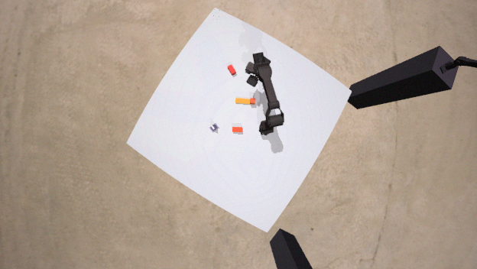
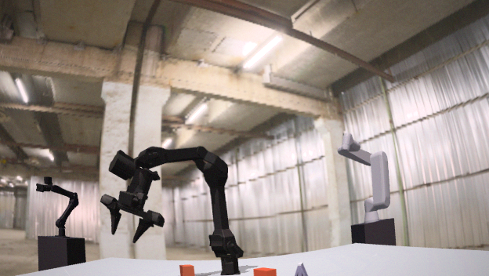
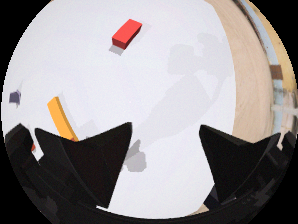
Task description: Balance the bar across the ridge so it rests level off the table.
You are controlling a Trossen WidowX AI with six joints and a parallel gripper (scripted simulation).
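Now: gripper tip 5 cm past the yellow bar, 17 cm to the right of it and 11 cm above it.
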